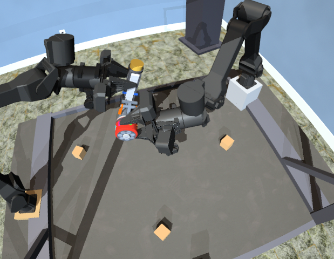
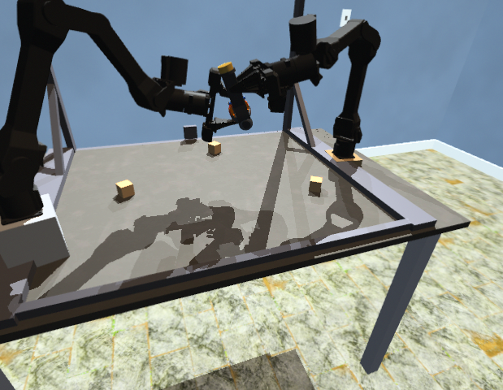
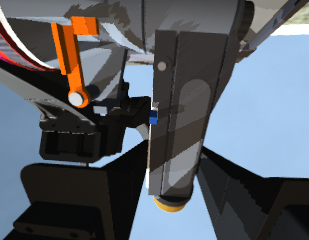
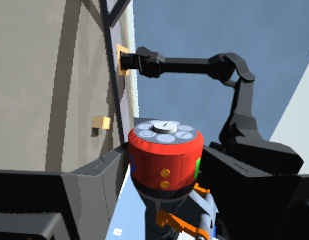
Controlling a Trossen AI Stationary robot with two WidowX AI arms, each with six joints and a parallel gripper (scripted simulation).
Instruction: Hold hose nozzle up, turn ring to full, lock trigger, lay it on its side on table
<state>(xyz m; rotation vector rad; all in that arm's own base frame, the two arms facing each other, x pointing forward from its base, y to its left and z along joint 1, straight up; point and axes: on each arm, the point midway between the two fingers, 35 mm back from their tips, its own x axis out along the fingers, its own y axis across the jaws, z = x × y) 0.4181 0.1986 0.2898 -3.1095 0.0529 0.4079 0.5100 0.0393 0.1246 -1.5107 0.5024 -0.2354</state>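
Right now my right hand is 1 cm short of the red spray ring, 2 cm to the right of it and 1 cm above it.
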